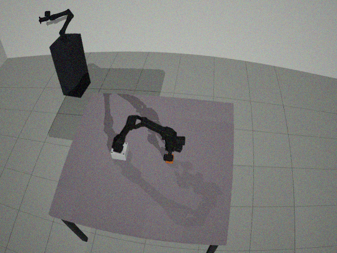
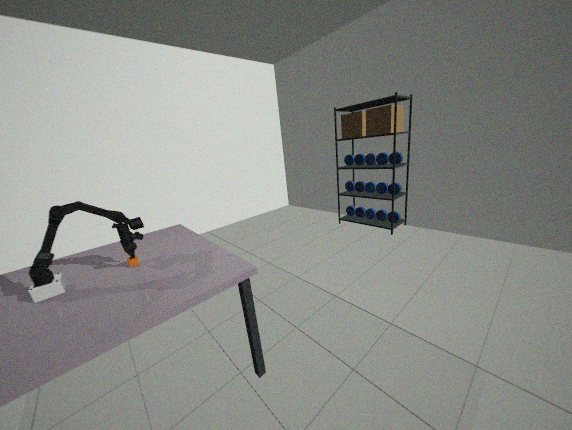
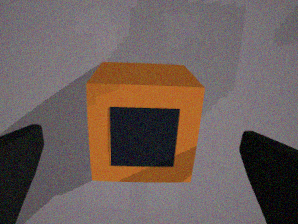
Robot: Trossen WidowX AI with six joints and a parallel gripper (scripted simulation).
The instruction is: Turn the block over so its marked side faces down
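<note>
Now: the orange block 20 mm below my gripper tip.
</note>
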